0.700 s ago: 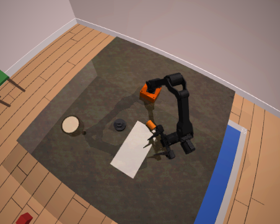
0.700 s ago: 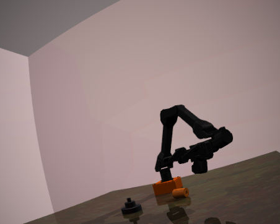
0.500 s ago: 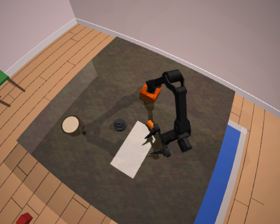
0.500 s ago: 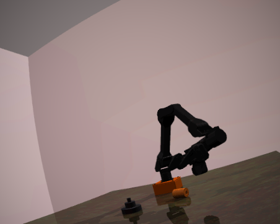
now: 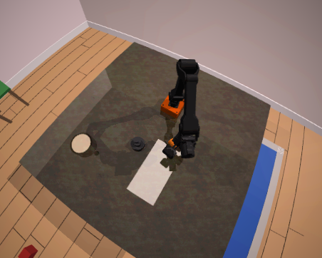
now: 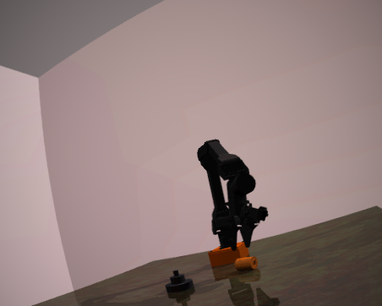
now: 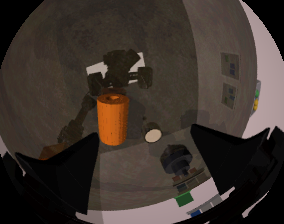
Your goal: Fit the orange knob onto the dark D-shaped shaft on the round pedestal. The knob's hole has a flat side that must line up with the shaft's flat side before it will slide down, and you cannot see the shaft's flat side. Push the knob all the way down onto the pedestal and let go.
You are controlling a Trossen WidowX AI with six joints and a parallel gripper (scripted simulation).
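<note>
My gripper tip is 6 cm above the orange knob and 3 cm past it. Round my gripper tip: dark round pedestal (21 cm to the right, 5 cm below, 3 cm ahead).
</note>
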